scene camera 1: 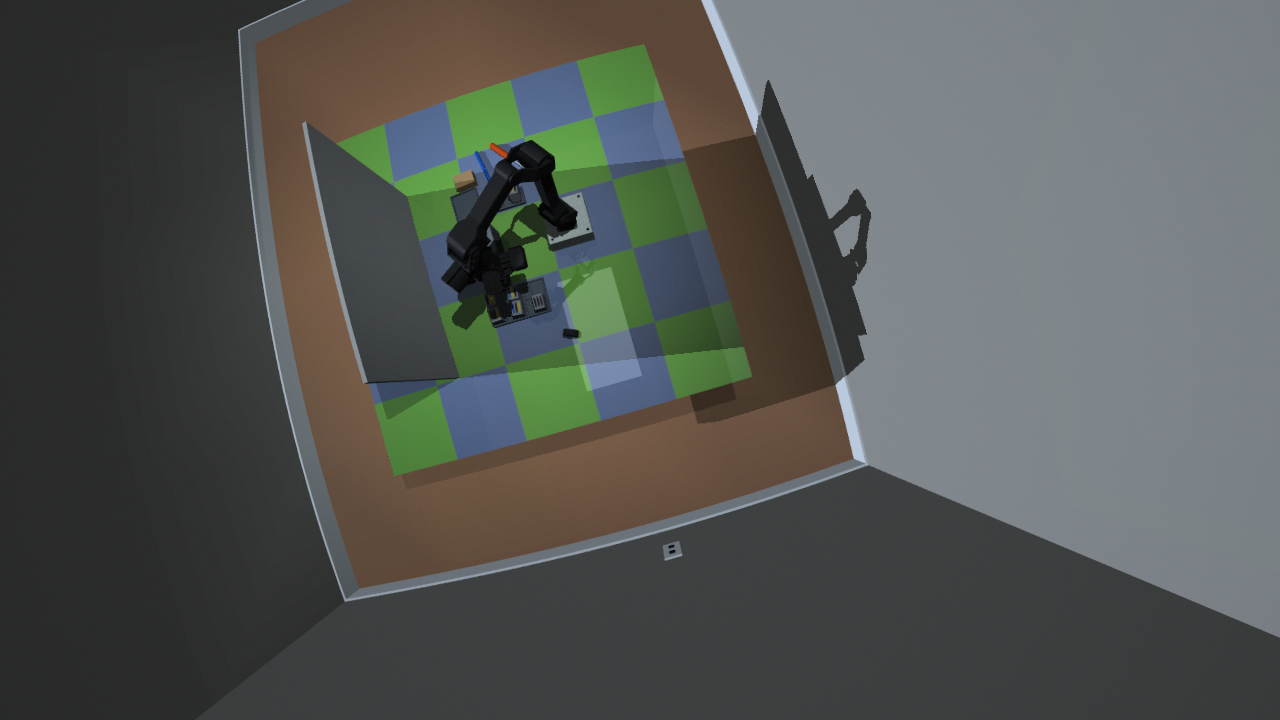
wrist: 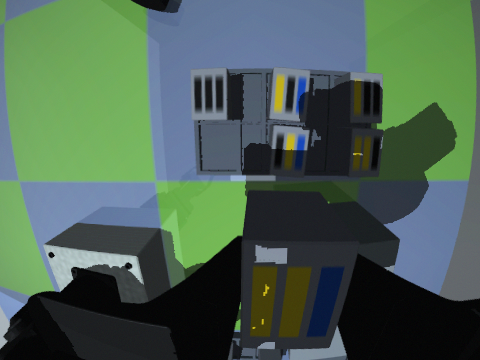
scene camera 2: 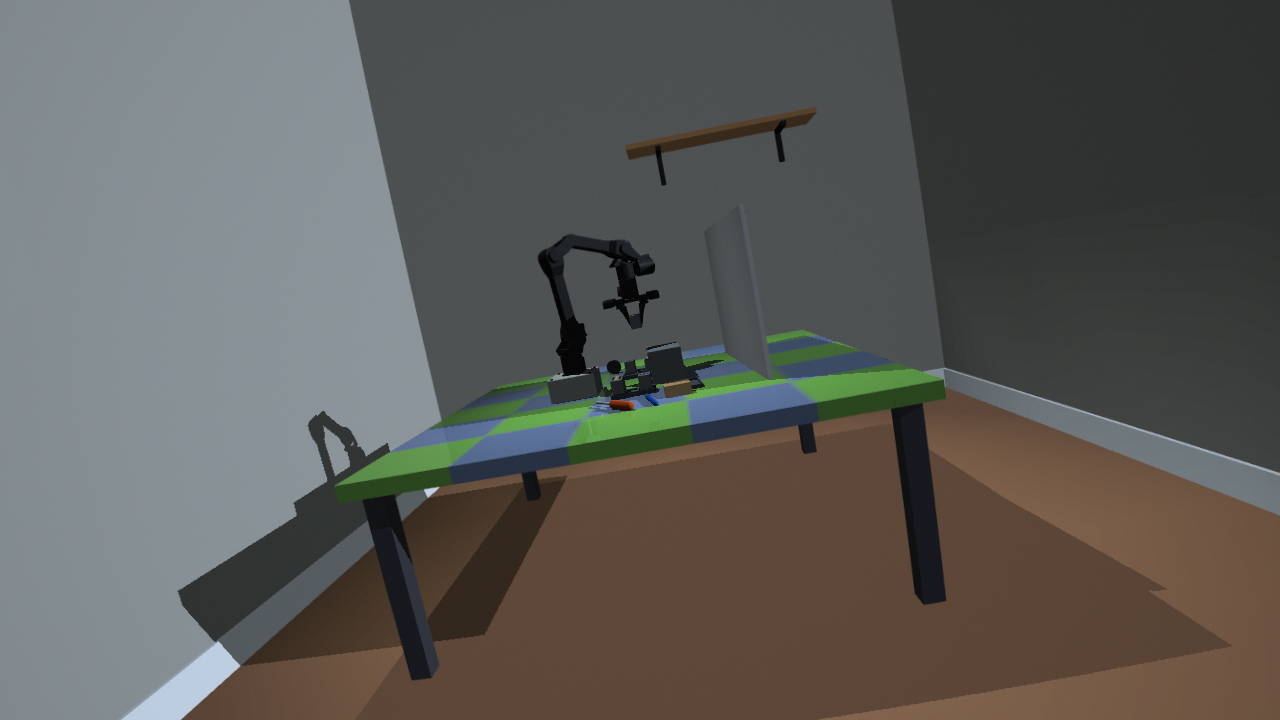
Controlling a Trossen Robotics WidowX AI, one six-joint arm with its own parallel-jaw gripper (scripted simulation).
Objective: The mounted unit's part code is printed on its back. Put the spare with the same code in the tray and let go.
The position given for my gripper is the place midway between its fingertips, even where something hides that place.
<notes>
My gripper [scene camera 1: 502,273] holds a dark spare module [wrist: 297,256]. Further things: a grey mounted unit [scene camera 2: 666,364] and a tall grey upright panel [scene camera 1: 394,324].
My gripper is seen too in the wrist view [wrist: 283,246] and in scene camera 2 [scene camera 2: 636,325]. The tall grey upright panel shows as well in scene camera 2 [scene camera 2: 730,253].
</notes>
